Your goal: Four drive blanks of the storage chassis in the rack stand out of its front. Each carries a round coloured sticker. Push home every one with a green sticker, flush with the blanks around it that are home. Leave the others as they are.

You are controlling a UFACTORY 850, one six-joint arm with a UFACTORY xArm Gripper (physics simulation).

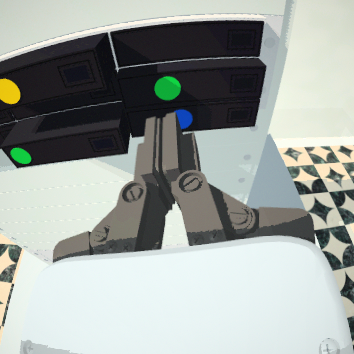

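The gripper (pixel 161 117) is shut and empty, its tips pointing at the right column, just below a green sticker (pixel 167 88). That sticker's blank (pixel 215 86) shows a narrow strip of its top side and stands slightly out. Below it, a blank with a blue sticker (pixel 185 119) is partly hidden by the fingertips; its depth is hard to tell, as is any contact. At the lower left, a blank (pixel 75 145) with a green sticker (pixel 21 155) stands out clearly. Above it, a blank (pixel 47 80) with a yellow sticker (pixel 9 91) also stands far out.
A plain blank (pixel 185 44) without a visible sticker sits at the top of the right column. The pale chassis edge (pixel 272 60) runs down the right of the blanks. Patterned floor (pixel 327 200) shows at the right and lower left.
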